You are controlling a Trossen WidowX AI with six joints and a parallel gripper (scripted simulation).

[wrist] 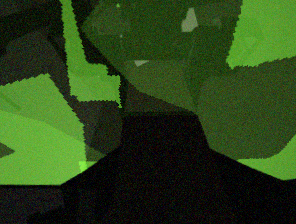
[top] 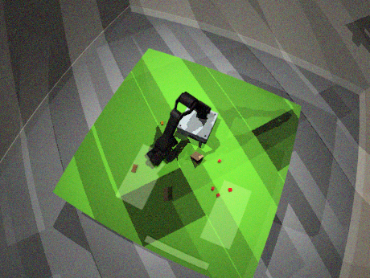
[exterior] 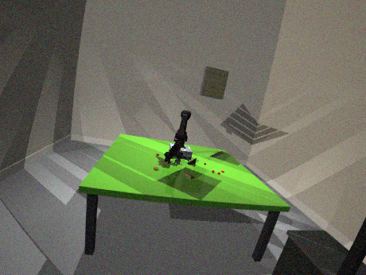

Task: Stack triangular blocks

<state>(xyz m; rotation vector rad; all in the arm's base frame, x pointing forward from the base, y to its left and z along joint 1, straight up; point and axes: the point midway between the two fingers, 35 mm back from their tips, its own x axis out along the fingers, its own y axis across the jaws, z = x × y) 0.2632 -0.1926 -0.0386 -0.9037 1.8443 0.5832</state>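
Right now the small orange piece is 170 mm behind my gripper tip, 30 mm to the right of it and 10 mm below it.
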